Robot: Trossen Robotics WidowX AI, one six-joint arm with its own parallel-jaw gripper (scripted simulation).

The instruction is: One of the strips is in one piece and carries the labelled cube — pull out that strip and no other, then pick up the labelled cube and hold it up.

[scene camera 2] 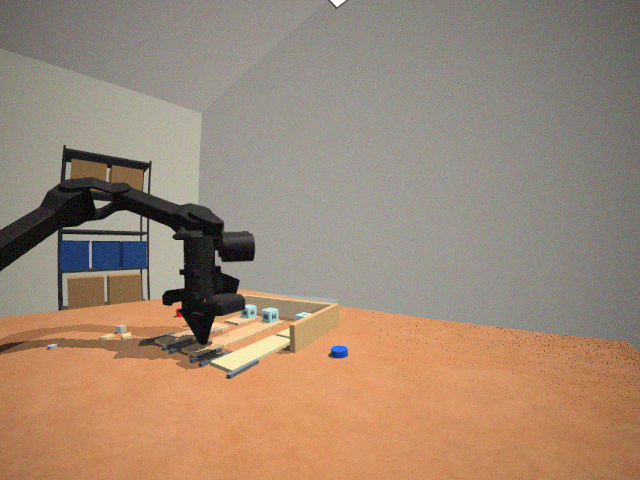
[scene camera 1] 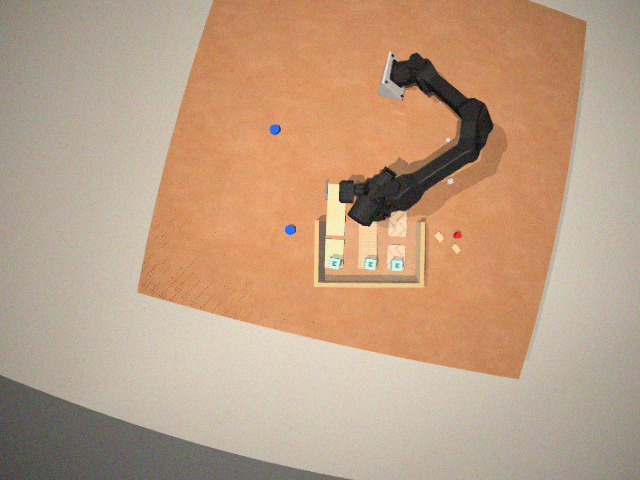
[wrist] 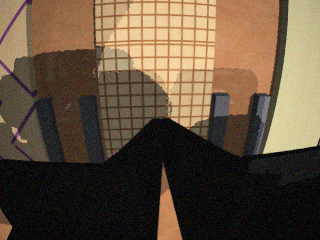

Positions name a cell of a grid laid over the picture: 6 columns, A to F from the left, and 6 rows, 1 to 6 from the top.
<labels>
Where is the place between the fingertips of the gripper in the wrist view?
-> D4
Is the gripper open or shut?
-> Shut.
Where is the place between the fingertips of the gripper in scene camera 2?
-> At B5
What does the gripper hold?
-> Nothing.
</labels>
